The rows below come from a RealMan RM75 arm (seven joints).
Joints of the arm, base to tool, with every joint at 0 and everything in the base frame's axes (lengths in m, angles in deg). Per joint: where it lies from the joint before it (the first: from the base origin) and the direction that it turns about. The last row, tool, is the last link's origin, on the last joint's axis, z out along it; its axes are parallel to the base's.
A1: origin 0 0 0.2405 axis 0 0 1
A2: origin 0 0 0 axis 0 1 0
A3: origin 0 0 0.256 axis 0 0 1
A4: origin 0 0 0 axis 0 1 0
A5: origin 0 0 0.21 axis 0 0 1
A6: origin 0 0 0 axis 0 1 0
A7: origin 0 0 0.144 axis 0 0 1
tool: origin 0 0 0
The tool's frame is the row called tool.
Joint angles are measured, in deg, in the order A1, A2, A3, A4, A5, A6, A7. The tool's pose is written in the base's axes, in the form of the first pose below.
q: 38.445 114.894 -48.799 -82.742 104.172 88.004 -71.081
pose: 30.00, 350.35, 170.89, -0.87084, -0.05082, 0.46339, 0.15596
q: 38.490 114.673 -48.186 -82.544 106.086 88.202 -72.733
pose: 29.09, 348.40, 176.86, -0.86250, -0.06733, 0.47517, 0.16053
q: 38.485 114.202 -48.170 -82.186 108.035 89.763 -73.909
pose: 28.51, 343.70, 179.47, -0.85969, -0.08510, 0.48071, 0.15033
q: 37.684 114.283 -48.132 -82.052 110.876 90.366 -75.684
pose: 30.39, 338.47, 183.20, -0.84930, -0.09999, 0.49646, 0.14909
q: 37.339 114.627 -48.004 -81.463 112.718 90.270 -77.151
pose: 31.81, 337.26, 184.98, -0.83942, -0.10595, 0.51100, 0.15176
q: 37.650 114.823 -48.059 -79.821 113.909 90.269 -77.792
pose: 32.74, 339.63, 183.98, -0.83313, -0.10124, 0.52352, 0.14687
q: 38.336 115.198 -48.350 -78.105 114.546 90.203 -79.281
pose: 31.62, 343.01, 180.17, -0.82802, -0.10248, 0.53223, 0.14359
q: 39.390 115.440 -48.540 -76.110 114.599 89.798 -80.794
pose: 29.79, 348.74, 176.00, -0.82450, -0.10176, 0.53786, 0.14336
